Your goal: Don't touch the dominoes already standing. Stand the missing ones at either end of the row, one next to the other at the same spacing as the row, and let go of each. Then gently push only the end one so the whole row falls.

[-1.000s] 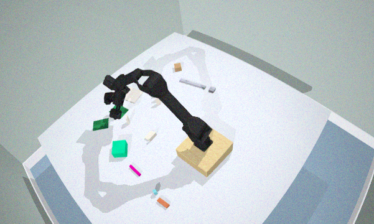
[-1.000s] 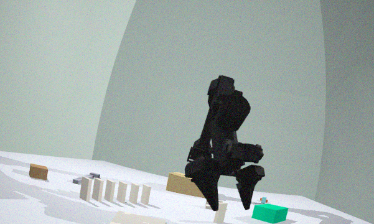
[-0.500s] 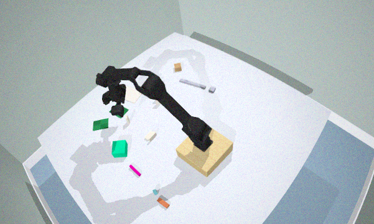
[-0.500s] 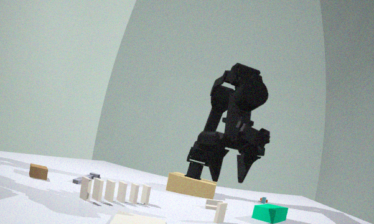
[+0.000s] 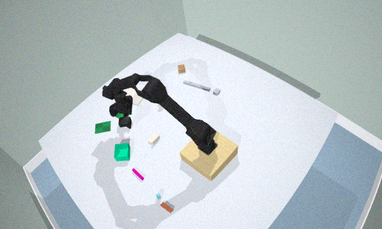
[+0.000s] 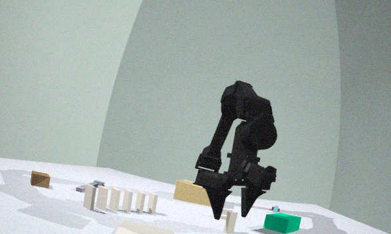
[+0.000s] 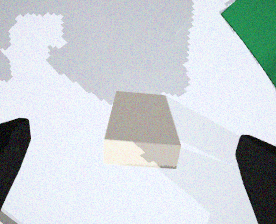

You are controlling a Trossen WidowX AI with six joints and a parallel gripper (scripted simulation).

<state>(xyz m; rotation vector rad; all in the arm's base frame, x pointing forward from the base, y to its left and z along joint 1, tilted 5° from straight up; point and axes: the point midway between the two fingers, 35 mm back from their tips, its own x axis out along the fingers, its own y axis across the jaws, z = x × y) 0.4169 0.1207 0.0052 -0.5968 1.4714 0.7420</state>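
My gripper tip is now 150 mm to the right of the green block, 100 mm past it and 20 mm above it. From my gripper tip the other things lie so: magenta stick (250 mm behind, 170 mm to the left, 30 mm below); cream flat tile (170 mm ahead, 140 mm to the right, 30 mm below); grey bar (410 mm to the right, 80 mm behind, 30 mm below).
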